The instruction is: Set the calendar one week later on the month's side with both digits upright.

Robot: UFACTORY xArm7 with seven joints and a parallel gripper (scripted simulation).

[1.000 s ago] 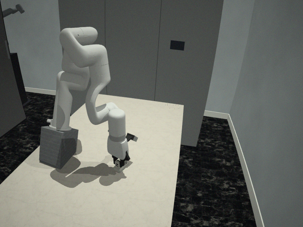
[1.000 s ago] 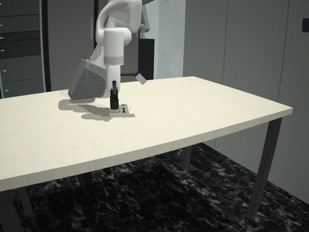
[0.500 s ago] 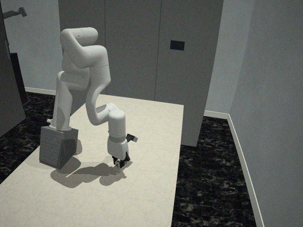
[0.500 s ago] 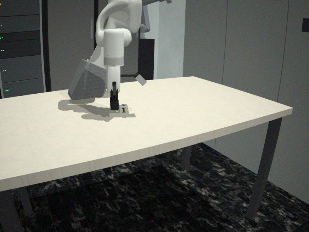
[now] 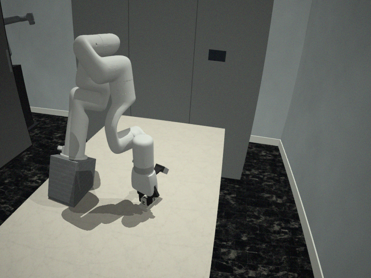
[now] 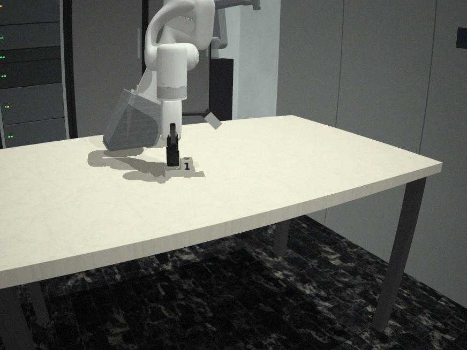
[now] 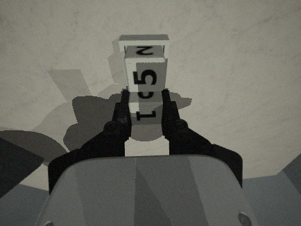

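Right now the digit cube is 1 cm below my hand. The rest, counted from my hand: tray: 4 cm below, 2 cm to the left, 1 cm ahead.
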